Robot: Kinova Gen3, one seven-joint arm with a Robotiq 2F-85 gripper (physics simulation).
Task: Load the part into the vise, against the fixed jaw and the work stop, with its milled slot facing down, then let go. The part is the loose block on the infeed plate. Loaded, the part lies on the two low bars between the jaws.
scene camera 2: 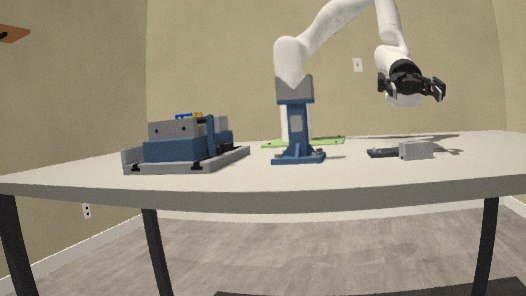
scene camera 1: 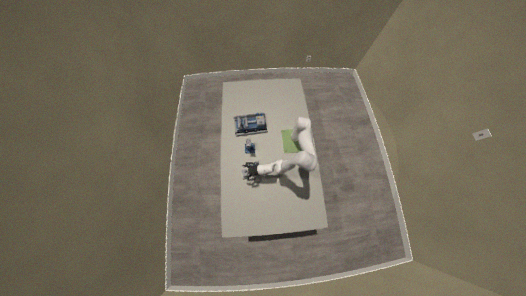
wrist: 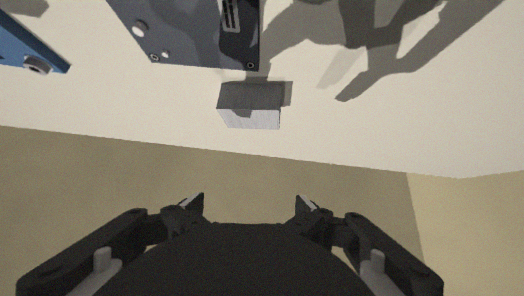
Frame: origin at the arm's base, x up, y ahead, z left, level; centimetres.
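Where they show: gripper, fingertip midpoint: (scene camera 2: 418,95) (scene camera 1: 242,172) (wrist: 250,204); arm's base, origin of the base link: (scene camera 1: 295,137).
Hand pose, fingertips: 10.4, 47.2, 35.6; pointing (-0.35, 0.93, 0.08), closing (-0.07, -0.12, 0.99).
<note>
Things, the pixels of their top centre, and the offset from my fingertips, as dx, dy, dz.
- light grey block, middle of its top: (wrist: 250,120) (scene camera 2: 415,141) -8.2, -0.9, -1.0
- dark infeed plate, middle of its top: (wrist: 180,5) (scene camera 2: 389,150) -10.4, -9.1, -6.3
- grey vise, middle of its top: (scene camera 2: 188,117) (scene camera 1: 249,120) -1.3, -4.4, -47.6
The part, a light grey block (scene camera 2: 416,150) (wrist: 252,117), lies on the table beside the dark infeed plate (scene camera 2: 382,152) (wrist: 200,42), off the plate. In the wrist view it is a short gap beyond the plate's edge. I cannot see its milled slot. My gripper (scene camera 1: 248,175) (scene camera 2: 417,92) (wrist: 250,204) is wide open and empty, well above the block and the table in scene camera 2. The blue and grey vise (scene camera 1: 251,124) (scene camera 2: 172,151) stands at the left in that view. The inside of its jaws is hidden there and too small to read in scene camera 1.
A blue stand (scene camera 1: 250,148) (scene camera 2: 297,131) with a grey head stands between the vise and the infeed plate. Its blue foot (wrist: 30,47) shows at the wrist view's left. A green plate (scene camera 1: 289,142) (scene camera 2: 327,141) lies under the arm's base. The table edge runs just beyond the block.
</note>
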